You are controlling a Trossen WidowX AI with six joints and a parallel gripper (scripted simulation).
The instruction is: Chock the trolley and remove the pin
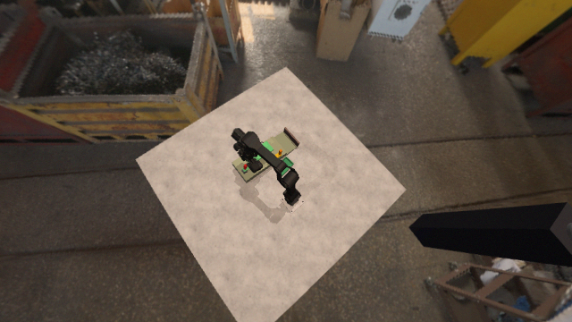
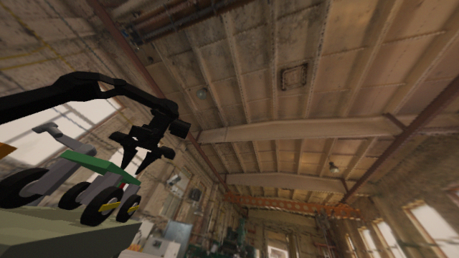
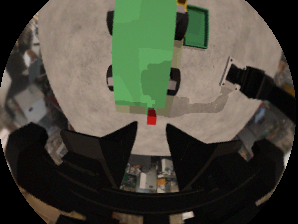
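Right now my gripper tip is 2 cm to the right of the red-headed stop pin and 5 cm above it. Round my gripper tip: ramp 3 cm ahead, 10 cm to the right, 14 cm below; trolley 3 cm ahead, 9 cm to the right, 7 cm below; yellow chock 2 cm behind, 20 cm to the right, 10 cm below.
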